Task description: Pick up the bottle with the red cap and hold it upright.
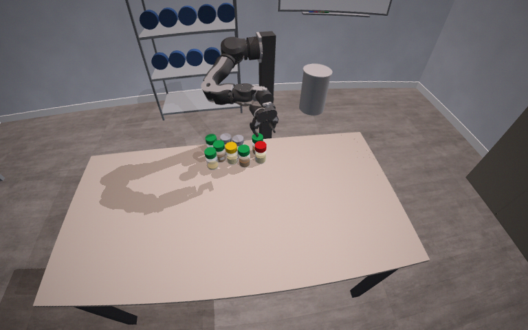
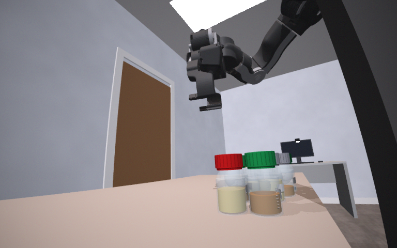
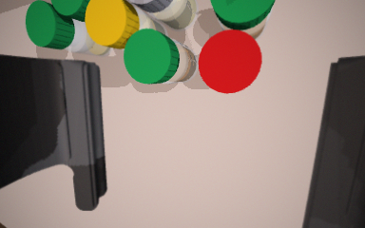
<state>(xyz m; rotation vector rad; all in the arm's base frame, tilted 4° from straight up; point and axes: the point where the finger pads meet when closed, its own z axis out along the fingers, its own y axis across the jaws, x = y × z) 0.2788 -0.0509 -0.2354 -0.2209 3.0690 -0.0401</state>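
Now: the yellow-capped bottle 17 cm below my hand, 14 cm to the right of it and 6 cm behind it.
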